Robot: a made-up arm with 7 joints. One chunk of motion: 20 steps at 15 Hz.
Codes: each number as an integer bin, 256 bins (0 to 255) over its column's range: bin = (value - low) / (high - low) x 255, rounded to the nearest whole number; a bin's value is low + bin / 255 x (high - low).
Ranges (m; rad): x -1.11..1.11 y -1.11..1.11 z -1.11..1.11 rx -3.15..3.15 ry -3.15..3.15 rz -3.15..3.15
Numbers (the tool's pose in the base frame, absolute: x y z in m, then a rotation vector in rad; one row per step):
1: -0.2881 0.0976 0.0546 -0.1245 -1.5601 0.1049
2: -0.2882 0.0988 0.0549 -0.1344 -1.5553 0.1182
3: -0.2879 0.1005 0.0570 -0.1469 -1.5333 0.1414
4: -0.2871 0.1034 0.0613 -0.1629 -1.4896 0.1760
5: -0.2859 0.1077 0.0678 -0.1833 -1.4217 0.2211
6: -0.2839 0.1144 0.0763 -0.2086 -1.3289 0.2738
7: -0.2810 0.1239 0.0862 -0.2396 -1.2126 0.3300
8: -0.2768 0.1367 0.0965 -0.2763 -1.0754 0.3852
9: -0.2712 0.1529 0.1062 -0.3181 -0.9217 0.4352
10: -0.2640 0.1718 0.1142 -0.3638 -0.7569 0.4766
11: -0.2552 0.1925 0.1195 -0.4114 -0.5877 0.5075
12: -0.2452 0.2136 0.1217 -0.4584 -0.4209 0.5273
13: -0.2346 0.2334 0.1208 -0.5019 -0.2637 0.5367
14: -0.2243 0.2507 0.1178 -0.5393 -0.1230 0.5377
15: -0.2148 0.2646 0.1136 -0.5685 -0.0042 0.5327
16: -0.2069 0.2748 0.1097 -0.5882 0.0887 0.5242
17: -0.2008 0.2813 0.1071 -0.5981 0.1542 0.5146
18: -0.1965 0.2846 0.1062 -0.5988 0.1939 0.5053
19: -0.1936 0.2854 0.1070 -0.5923 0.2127 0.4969
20: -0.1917 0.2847 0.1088 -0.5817 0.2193 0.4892
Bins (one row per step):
1: 94 139 134 122 64 132
2: 94 139 134 122 65 132
3: 94 139 134 122 65 133
4: 95 139 135 121 67 135
5: 95 140 135 120 70 136
6: 95 141 136 119 74 139
7: 95 142 137 118 78 141
8: 96 143 139 116 84 143
9: 96 145 140 115 90 145
10: 97 147 141 113 97 147
11: 98 150 141 111 104 148
12: 99 152 141 109 110 149
13: 101 154 141 107 117 149
14: 102 156 141 106 123 149
15: 103 158 141 104 127 149
16: 104 159 140 104 131 149
17: 104 160 140 103 134 148
18: 105 160 140 103 135 148
19: 105 160 140 104 136 148
20: 105 160 140 104 136 147

